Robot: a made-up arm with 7 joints. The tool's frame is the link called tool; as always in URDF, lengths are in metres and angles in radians. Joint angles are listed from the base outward. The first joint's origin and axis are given. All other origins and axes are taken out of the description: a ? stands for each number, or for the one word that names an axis. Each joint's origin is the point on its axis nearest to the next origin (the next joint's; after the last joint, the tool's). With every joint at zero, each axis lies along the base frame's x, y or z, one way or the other. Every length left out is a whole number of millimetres.
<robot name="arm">
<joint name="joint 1" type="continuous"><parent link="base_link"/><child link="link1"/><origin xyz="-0.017 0.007 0.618"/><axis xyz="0 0 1"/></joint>
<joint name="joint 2" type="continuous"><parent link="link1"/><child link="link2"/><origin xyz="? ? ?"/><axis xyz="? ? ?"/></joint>
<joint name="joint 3" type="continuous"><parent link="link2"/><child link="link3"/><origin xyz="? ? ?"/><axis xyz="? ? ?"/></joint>
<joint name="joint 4" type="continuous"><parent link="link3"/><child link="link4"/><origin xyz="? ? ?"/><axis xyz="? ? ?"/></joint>
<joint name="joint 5" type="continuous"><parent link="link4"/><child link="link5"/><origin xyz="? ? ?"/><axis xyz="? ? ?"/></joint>
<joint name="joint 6" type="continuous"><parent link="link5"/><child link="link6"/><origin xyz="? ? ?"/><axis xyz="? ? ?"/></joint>
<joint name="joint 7" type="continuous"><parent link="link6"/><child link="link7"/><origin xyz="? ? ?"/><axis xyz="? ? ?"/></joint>
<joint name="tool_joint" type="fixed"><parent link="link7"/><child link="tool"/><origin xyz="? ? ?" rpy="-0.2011 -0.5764 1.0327"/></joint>
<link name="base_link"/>
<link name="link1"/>
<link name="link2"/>
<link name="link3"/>
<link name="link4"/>
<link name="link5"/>
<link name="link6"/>
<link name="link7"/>
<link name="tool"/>
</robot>
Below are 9 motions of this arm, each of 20 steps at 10 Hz.
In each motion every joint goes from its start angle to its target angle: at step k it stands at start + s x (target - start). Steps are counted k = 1, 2, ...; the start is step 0. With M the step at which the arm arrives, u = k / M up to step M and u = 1 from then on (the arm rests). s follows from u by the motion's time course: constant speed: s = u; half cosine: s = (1 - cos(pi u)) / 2; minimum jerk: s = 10 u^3 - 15 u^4 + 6 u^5.
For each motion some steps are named. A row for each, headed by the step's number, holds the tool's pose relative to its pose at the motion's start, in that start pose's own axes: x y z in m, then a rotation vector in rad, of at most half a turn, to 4 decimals.
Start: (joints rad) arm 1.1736 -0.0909 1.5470 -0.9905 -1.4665 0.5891 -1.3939
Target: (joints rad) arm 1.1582 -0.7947 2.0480 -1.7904 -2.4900 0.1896 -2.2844
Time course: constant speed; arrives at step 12
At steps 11, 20:
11: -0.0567 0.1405 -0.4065 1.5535 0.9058 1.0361
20: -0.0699 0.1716 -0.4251 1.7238 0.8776 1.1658

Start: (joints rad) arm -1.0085 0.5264 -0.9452 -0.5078 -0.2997 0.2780 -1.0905
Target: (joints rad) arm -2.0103 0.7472 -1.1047 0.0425 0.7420 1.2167 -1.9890
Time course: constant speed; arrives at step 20
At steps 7, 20:
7: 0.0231 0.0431 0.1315 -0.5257 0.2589 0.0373
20: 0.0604 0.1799 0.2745 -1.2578 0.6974 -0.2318

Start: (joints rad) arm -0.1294 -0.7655 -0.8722 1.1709 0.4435 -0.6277 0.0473
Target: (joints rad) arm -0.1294 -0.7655 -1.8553 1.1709 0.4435 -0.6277 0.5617
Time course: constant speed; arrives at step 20
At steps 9, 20:
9: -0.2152 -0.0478 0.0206 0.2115 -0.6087 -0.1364
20: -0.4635 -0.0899 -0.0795 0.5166 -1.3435 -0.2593

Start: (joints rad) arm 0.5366 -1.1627 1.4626 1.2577 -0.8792 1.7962 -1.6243
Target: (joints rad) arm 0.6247 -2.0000 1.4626 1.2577 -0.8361 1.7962 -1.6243
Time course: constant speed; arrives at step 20
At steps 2, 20:
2: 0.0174 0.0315 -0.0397 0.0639 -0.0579 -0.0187
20: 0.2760 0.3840 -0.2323 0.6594 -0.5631 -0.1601

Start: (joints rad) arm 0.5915 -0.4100 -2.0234 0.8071 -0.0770 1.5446 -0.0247
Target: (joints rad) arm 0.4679 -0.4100 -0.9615 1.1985 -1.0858 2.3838 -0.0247
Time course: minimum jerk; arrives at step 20
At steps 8, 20:
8: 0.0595 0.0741 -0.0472 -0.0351 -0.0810 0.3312
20: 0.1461 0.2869 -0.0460 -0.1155 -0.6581 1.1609

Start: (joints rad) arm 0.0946 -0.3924 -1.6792 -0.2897 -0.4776 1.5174 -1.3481
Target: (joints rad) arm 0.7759 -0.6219 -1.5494 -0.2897 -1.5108 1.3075 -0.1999
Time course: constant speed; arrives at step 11
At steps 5, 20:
5: -0.0925 -0.0623 0.0487 0.2151 -0.2596 -0.2643
20: -0.2398 -0.1053 0.0757 0.4607 -0.5306 -0.6791

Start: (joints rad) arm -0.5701 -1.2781 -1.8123 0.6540 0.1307 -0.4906 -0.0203
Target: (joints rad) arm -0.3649 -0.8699 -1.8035 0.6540 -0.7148 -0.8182 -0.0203
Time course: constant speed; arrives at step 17
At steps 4, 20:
4: -0.0822 -0.0180 0.0143 0.0551 -0.0521 -0.1295
20: -0.3203 -0.1101 0.0133 0.3545 -0.1909 -0.5196

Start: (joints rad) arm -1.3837 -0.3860 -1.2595 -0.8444 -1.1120 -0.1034 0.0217
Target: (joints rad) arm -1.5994 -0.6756 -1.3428 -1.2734 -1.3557 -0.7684 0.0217
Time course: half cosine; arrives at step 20
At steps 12, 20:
12: -0.1125 0.1217 -0.0106 0.0954 0.0281 -0.1775
20: -0.1785 0.1663 -0.0390 0.1922 0.0328 -0.2407

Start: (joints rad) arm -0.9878 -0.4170 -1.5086 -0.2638 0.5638 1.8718 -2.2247
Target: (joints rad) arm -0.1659 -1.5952 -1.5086 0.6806 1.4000 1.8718 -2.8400
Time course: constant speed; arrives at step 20
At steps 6, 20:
6: 0.1634 0.0267 0.2170 0.1146 -0.4421 0.1351
20: 0.0084 0.0536 0.7979 -0.2882 -1.0874 0.4841

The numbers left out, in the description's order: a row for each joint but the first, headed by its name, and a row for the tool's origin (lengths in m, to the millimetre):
joint 2: xyz -0.010 -0.085 0.000, axis 0 -1 0
joint 3: xyz -0.024 0.000 0.293, axis 0 0 1
joint 4: xyz -0.011 0.077 0.000, axis 0 1 0
joint 5: xyz -0.039 0.000 0.443, axis 0 0 1
joint 6: xyz 0.019 -0.134 0.000, axis 0 -1 0
joint 7: xyz -0.009 0.000 0.134, axis 1 0 0
tool: xyz 0.000 0.005 -0.025

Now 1 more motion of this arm.
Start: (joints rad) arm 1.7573 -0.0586 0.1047 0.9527 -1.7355 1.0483 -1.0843
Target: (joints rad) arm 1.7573 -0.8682 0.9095 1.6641 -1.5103 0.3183 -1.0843
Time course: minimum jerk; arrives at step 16
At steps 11, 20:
11: 0.2784 0.0679 0.5459 -0.7248 -0.4579 0.9688
20: 0.2681 0.1583 0.6305 -0.9299 -0.4732 1.1511

